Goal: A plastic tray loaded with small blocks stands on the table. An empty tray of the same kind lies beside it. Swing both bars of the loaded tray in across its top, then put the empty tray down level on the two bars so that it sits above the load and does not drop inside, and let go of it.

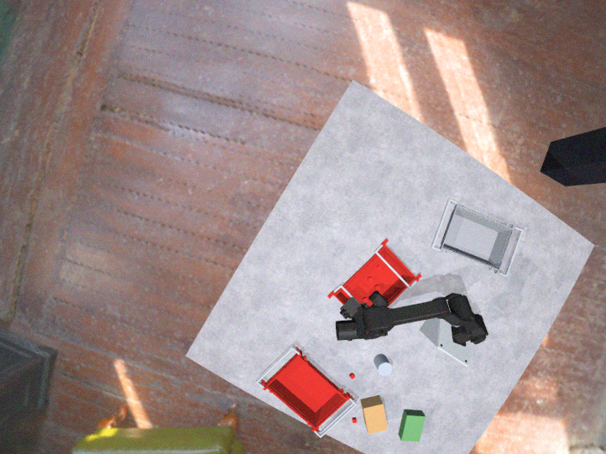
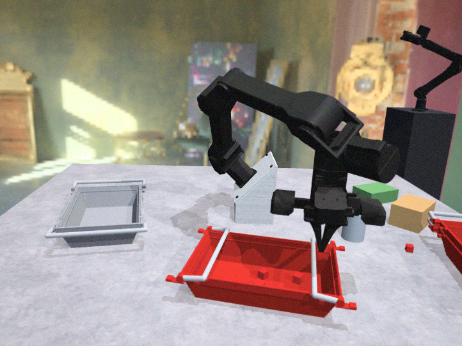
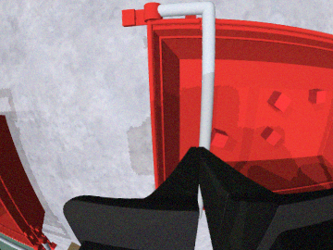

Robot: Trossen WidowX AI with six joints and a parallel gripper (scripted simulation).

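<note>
My gripper tip is now 42 cm to the left of the grey see-through tray, 33 cm past it and 4 cm above it. Round my gripper tip: red cube 28 cm to the left, 13 cm behind, 8 cm below; grey cylinder 21 cm behind, 18 cm to the left, 5 cm below; tan block 39 cm to the left, 28 cm behind, 6 cm below.
</note>
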